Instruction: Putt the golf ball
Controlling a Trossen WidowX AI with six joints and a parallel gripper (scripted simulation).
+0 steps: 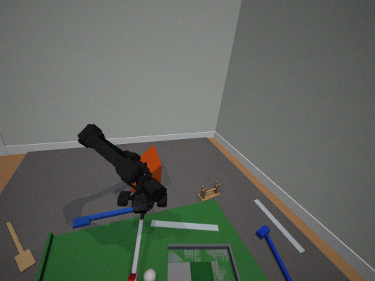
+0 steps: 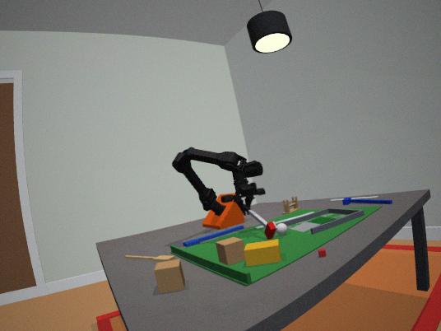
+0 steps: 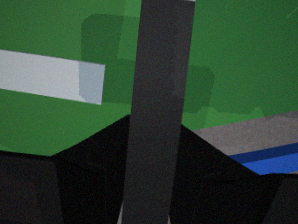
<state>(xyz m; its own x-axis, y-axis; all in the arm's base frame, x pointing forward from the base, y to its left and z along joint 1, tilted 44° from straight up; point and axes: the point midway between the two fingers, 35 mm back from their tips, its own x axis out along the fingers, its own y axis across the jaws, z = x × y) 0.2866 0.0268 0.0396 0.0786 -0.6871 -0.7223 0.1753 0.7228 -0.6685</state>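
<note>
Right now my gripper tip is 12 cm short of the red putter and 2 cm to the left of it. Round my gripper tip: white golf ball 22 cm ahead, 3 cm to the left, 5 cm below; wooden stand 13 cm behind, 36 cm to the left, 4 cm below; green mat 19 cm ahead, 4 cm to the left, 7 cm below.
</note>
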